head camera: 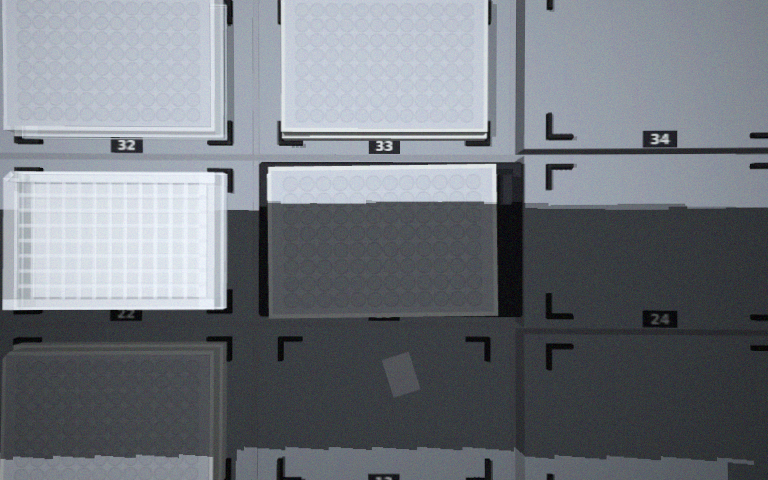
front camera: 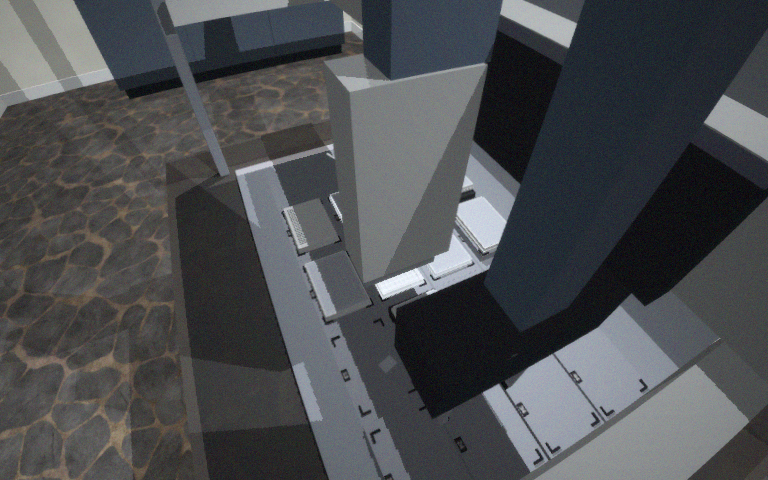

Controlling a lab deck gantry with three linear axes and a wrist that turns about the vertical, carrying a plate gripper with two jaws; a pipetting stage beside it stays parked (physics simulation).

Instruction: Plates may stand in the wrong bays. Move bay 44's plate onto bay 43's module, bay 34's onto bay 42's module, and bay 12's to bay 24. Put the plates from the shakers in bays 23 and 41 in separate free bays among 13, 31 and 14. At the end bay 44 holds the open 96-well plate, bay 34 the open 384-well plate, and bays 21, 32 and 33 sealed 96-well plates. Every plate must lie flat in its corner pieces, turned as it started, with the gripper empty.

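Frame: origin at the robot's base, x back, y right, z up, level; centimetres.
Seen in the pictures: robot's base, origin of its link: (front camera: pixel 283 213).
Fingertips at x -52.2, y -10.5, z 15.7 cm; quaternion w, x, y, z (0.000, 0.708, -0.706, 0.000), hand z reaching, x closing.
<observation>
Pixels of each thing's top centre, then the offset from my fingertips to it. "spot": a spot on its surface instead.
- pale plate with faint round wells, centre of its top: (head camera: pixel 382 241) dz -12.0, dx +13.1, dy -4.4 cm
- bay 23's black shaker, a spot on its surface: (head camera: pixel 509 243) spot: dz -12.6, dx +6.1, dy -4.3 cm
- Bay 24, a spot on its surface: (head camera: pixel 651 260) spot: dz -14.3, dx -2.9, dy -3.3 cm
- bay 34, a spot on its surface: (head camera: pixel 651 67) spot: dz -14.3, dx -2.9, dy -14.8 cm
- Bay 13, a spot on its surface: (head camera: pixel 339 396) spot: dz -15.7, dx +15.9, dy +5.5 cm
- front view bay 42's plate, centre of its top: (front camera: pixel 483 220) dz -12.4, dx +29.5, dy -25.8 cm
- bay 41's plate, centre of its top: (front camera: pixel 443 172) dz -12.0, dx +45.8, dy -26.0 cm
- square-gridded plate, centre of its top: (head camera: pixel 109 240) (front camera: pixel 389 261) dz -14.3, dx +29.4, dy -4.5 cm
- bay 32, a spot on its surface: (head camera: pixel 107 67) spot: dz -14.3, dx +29.5, dy -14.8 cm
- bay 33, a spot on its surface: (head camera: pixel 384 67) spot: dz -14.3, dx +13.0, dy -14.9 cm
- bay 11, a spot on its surface: (front camera: pixel 311 223) spot: dz -14.4, dx +45.3, dy +6.0 cm
In the head view a pale plate with faint round wells (head camera: pixel 382 254) is centred on bay 23's black shaker (head camera: pixel 509 243), very slightly turned. A plate (front camera: pixel 345 288) (head camera: pixel 113 401) stands in bay 12. Bay 24 (head camera: pixel 651 260) and bay 34 (head camera: pixel 651 67) hold no plate. Bay 13 (head camera: pixel 339 396) shows no plate in its visible part. In the front view bay 42's plate (front camera: pixel 481 220) shows beside the blue column, and a sliver of bay 41's plate (front camera: pixel 467 183) shows. The black gantry block covers bay 23 there. My gripper's jaws show in neither view. Bays 43 and 44 are hidden.
A square-gridded plate (front camera: pixel 399 283) (head camera: pixel 113 243) stands in bay 22. Plates stand in bay 32 (front camera: pixel 451 261) (head camera: pixel 107 67), bay 33 (head camera: pixel 384 67) and bay 11 (front camera: pixel 311 223). The black gantry block (front camera: pixel 481 345), grey column (front camera: pixel 407 169) and blue column (front camera: pixel 600 141) hang over the deck.
</observation>
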